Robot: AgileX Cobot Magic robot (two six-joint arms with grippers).
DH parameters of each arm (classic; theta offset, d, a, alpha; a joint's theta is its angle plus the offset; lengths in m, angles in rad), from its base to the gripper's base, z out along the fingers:
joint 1: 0 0.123 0 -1.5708
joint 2: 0.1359 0 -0.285 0
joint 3: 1.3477 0 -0.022 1.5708
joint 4: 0 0.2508 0 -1.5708
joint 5: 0 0 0.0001 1.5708
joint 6: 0 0.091 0 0
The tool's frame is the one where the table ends.
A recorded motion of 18 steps. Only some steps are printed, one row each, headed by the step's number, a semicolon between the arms.
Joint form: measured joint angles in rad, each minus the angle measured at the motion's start. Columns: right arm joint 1, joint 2, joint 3, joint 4, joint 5, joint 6; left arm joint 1, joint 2, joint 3, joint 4, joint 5, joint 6.
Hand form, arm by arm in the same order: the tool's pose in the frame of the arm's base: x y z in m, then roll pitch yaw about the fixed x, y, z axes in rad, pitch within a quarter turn. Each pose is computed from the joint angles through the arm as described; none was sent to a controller.
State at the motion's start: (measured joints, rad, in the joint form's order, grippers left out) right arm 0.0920 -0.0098 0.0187 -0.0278 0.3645 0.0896; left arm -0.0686 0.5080 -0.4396 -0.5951 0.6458 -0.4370
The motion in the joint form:
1: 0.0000 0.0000 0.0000 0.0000 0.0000 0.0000; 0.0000 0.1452 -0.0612 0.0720 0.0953 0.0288
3: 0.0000 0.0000 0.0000 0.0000 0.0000 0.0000; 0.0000 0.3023 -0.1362 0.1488 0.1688 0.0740
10: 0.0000 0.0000 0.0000 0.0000 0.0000 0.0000; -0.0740 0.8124 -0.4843 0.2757 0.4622 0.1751
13: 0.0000 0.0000 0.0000 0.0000 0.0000 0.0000; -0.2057 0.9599 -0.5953 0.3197 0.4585 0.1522
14: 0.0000 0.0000 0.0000 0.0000 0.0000 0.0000; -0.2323 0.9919 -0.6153 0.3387 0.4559 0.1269
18: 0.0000 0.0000 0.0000 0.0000 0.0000 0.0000; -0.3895 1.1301 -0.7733 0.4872 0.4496 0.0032
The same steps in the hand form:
1: 0.0527 0.0040 0.1746 2.9382 1.2785 3.0111; 0.1120 -0.0385 0.2733 -2.3097 0.3544 -2.3957
3: 0.0527 0.0040 0.1746 2.9382 1.2785 3.0111; 0.1353 -0.0380 0.2709 -2.4843 0.3267 -2.5280
10: 0.0527 0.0040 0.1746 2.9382 1.2785 3.0111; 0.2222 -0.0577 0.2647 -2.8124 0.0495 -2.8926
13: 0.0527 0.0040 0.1746 2.9382 1.2785 3.0111; 0.2488 -0.0930 0.2561 -2.8630 0.0284 -3.0175
14: 0.0527 0.0040 0.1746 2.9382 1.2785 3.0111; 0.2537 -0.1003 0.2522 -2.8828 0.0201 -3.0261
18: 0.0527 0.0040 0.1746 2.9382 1.2785 3.0111; 0.2777 -0.1467 0.2500 -2.9919 0.0794 -3.1171

